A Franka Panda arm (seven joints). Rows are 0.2 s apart.
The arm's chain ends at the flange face. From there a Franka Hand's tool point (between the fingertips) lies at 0.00 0.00 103.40 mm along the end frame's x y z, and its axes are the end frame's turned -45 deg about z.
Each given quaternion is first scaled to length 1.
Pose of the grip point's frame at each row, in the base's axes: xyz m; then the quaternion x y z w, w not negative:
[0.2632 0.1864 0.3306 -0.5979 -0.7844 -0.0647 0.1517]
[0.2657 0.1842 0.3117 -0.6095 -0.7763 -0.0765 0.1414]
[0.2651 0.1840 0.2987 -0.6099 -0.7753 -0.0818 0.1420]
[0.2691 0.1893 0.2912 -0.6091 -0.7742 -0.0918 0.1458]
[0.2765 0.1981 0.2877 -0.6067 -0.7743 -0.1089 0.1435]
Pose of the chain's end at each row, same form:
[0.2798 0.1571 0.4284 -0.8526 -0.4959 -0.0017 0.1649]
[0.2788 0.1541 0.4098 -0.8602 -0.4840 -0.0166 0.1599]
[0.2776 0.1530 0.3965 -0.8602 -0.4829 -0.0212 0.1625]
[0.2809 0.1562 0.3885 -0.8590 -0.4822 -0.0290 0.1698]
[0.2858 0.1627 0.3844 -0.8568 -0.4832 -0.0457 0.1742]

